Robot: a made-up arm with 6 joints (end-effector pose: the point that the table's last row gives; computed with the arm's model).
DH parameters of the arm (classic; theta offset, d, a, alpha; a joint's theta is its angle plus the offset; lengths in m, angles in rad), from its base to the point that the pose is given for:
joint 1: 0 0.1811 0 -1.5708
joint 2: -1.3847 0 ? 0
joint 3: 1.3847 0 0.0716 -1.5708
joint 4: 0 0.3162 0 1.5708
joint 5: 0 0 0.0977 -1.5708
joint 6: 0 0.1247 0 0
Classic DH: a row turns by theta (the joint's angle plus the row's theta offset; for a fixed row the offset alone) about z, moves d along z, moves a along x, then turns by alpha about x.
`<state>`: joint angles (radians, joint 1 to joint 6).
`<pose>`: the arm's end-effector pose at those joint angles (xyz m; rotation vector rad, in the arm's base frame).
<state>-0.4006 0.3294 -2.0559 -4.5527 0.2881 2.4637</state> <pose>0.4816 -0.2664 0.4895 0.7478 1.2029 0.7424</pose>
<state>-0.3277 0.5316 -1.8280 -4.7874 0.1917 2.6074</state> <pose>0.5385 -0.2591 0.2828 1.0294 1.5969 0.6123</pose>
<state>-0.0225 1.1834 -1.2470 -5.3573 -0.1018 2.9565</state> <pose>0.3597 -0.0959 -0.1994 1.1194 2.7788 -0.0485</pose>
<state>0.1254 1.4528 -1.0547 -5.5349 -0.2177 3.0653</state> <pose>0.1966 -0.0591 -0.2794 -0.7568 -2.8617 0.3371</pose>
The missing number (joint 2, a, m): 0.2011
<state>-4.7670 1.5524 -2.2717 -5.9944 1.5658 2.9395</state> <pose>-0.0115 0.4370 -0.1956 1.6284 -1.6038 0.3655</pose>
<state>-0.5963 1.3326 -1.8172 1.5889 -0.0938 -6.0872</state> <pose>0.3222 -0.3503 -0.1575 -1.0356 2.6810 -0.6619</pose>
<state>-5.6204 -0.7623 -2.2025 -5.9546 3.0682 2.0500</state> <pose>-0.0572 -0.0010 0.5405 2.6303 -1.5424 -0.0940</pose>
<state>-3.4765 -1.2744 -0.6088 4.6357 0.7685 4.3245</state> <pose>-0.2310 0.0977 0.4893 -1.3075 0.6472 1.4998</pose>
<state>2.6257 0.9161 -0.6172 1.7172 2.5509 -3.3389</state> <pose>-0.2389 -0.0358 -0.0108 0.0883 -0.7051 0.7694</pose>
